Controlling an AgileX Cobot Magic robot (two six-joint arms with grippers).
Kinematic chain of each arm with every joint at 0, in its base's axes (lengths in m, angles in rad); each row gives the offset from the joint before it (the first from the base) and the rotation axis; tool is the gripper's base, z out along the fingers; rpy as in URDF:
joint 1: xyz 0 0 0.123 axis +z
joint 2: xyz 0 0 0 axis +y
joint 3: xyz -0.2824 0 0.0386 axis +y
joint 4: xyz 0.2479 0 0.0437 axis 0.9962 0 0.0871
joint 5: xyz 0 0 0 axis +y
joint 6: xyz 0.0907 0 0.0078 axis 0.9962 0 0.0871
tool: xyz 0 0 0 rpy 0 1.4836 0
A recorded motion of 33 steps. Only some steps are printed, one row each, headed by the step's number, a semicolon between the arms.
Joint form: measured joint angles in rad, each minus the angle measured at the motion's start. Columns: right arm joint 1, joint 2, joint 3, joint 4, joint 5, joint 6; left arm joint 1, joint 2, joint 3, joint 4, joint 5, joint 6.
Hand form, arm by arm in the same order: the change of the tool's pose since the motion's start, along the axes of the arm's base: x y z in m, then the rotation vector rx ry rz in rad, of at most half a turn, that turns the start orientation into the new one. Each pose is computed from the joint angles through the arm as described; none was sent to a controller.
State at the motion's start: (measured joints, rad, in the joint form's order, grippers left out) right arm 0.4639 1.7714 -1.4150 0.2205 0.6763 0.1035; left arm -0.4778 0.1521 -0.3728 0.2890 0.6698 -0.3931
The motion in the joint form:
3: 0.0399 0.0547 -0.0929 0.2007 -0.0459 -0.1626; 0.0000 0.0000 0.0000 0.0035 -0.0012 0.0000
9: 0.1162 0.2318 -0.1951 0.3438 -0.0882 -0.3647; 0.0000 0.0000 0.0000 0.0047 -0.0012 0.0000
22: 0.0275 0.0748 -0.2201 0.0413 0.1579 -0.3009; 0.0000 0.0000 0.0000 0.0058 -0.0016 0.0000
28: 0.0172 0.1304 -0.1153 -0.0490 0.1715 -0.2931; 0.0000 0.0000 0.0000 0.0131 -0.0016 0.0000
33: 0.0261 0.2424 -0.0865 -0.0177 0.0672 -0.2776; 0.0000 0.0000 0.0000 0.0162 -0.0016 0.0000
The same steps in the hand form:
3: 0.0077 0.0331 0.0119 0.1311 -0.0585 0.0990; 0.0001 0.0001 0.0002 0.0025 -0.0026 0.0007
9: 0.0207 0.0859 -0.0289 0.1435 -0.0629 0.2608; 0.0001 0.0002 0.0002 0.0035 -0.0031 0.0011
22: 0.0125 0.0247 0.0288 -0.0950 -0.0959 0.2953; 0.0002 0.0002 0.0002 0.0043 -0.0040 0.0013
28: 0.0137 0.0139 -0.0272 -0.2321 0.0416 0.3118; 0.0003 0.0006 0.0003 0.0105 -0.0072 0.0035
33: 0.0252 0.0251 -0.0785 -0.2168 0.0930 0.2836; 0.0004 0.0008 0.0004 0.0131 -0.0085 0.0045

